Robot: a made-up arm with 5 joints.
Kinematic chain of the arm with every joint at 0, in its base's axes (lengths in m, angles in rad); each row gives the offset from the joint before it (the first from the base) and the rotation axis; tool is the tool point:
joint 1: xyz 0 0 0.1 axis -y
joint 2: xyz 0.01 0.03 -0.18 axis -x
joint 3: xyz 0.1 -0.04 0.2 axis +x
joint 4: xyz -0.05 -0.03 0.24 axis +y
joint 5: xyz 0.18 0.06 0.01 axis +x
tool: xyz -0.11 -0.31 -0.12
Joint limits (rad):
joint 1: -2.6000..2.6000
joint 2: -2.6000..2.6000
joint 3: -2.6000..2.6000
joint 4: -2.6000..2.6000
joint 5: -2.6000..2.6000
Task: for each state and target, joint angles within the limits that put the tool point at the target. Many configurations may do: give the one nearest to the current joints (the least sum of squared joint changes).
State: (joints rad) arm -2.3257 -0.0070 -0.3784 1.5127 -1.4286
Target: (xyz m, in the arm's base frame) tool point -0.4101 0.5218 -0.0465
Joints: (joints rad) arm -2.3305 1.1090 -0.7990 1.0225 -1.9222
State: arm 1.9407 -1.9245 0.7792 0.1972 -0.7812
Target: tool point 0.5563 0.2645 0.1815
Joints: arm 1.4640 -2.2742 1.1212 0.1848 -0.5284
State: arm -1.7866 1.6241 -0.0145 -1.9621 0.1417
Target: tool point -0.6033 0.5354 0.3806
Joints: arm -2.2952 2.3445 -0.4730 -2.2515 0.4095
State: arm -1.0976 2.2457 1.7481 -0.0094 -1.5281
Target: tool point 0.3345 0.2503 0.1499
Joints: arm -1.0573 2.1013 1.8488 -0.0295 -1.4926
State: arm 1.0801 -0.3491 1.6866 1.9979 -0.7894
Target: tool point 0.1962 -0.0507 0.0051
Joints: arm 0.5473 0.1676 1.4266 2.6000 -1.0893
